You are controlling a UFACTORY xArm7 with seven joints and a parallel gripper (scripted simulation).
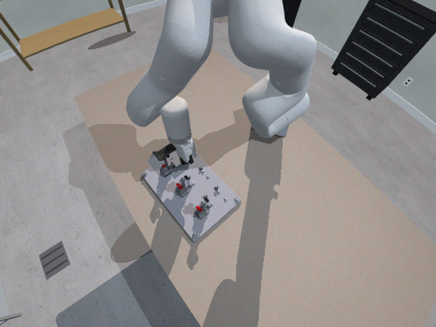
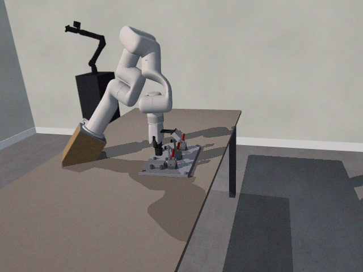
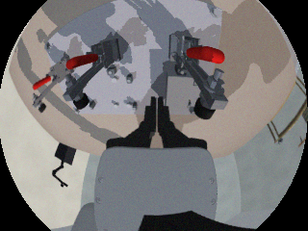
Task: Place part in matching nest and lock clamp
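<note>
The grey block part is 50 mm below my hand, 30 mm to the right of it and 10 mm ahead of it. From my hand the other things lie so: grey fixture plate: 80 mm to the left, 70 mm below, 30 mm ahead.
</note>
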